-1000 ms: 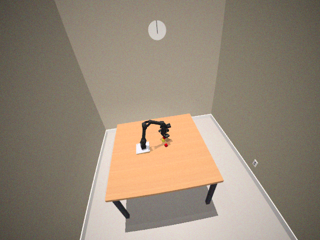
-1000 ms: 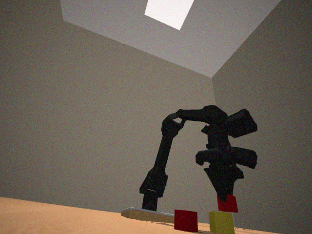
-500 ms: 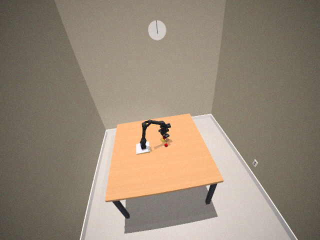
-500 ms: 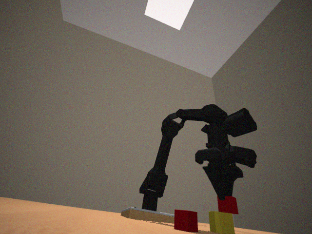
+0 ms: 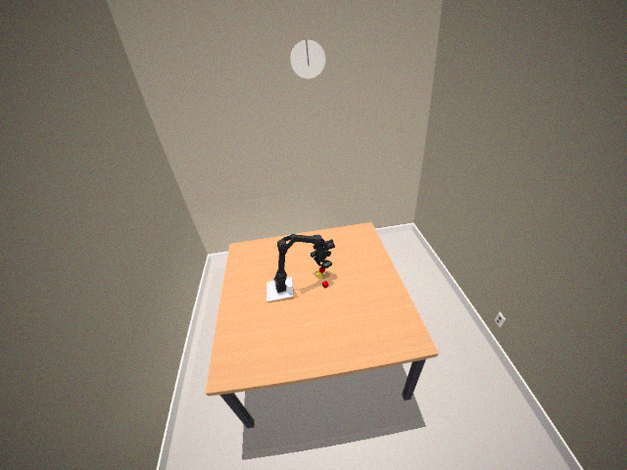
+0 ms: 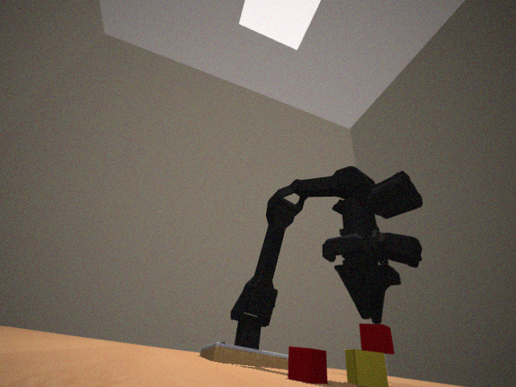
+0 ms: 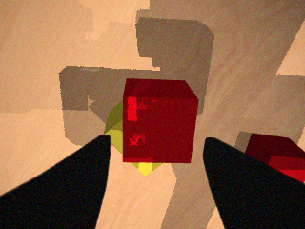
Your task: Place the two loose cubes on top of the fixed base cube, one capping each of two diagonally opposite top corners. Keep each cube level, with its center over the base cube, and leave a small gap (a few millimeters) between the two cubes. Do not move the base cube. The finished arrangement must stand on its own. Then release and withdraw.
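My gripper tip is 110 mm to the left of the red cube, 60 mm above it and 10 mm past it. Round my gripper tip: yellow cube (60 mm below, 20 mm behind, 10 mm to the right).
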